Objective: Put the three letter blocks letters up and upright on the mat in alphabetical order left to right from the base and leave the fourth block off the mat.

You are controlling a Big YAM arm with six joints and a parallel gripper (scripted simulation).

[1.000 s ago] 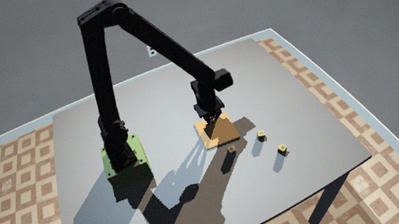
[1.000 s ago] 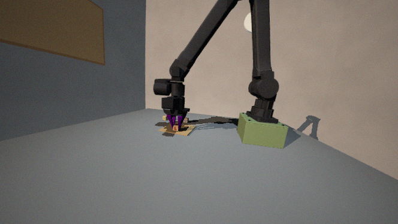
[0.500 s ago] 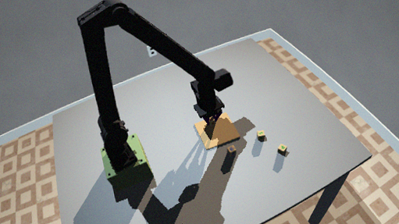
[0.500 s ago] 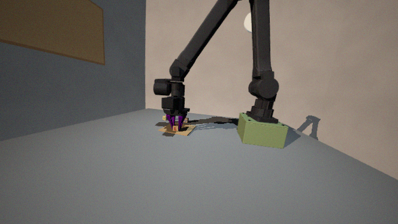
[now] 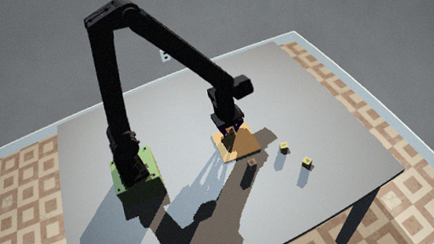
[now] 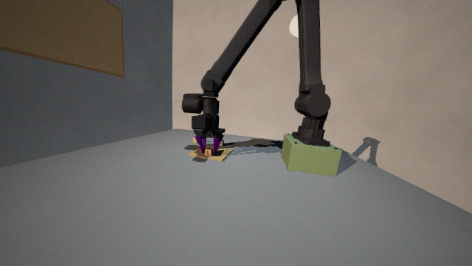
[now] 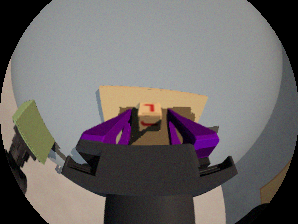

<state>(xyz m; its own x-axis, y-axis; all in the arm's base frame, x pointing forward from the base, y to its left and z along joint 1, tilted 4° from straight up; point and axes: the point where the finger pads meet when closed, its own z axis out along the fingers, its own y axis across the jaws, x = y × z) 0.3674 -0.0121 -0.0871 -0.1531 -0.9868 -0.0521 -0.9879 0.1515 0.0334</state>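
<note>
Now: the tan mat 40 mm to the right of my hand and 10 mm below it. From my hand the other things lie so: block 120 mm ahead, 280 mm to the right.
</note>
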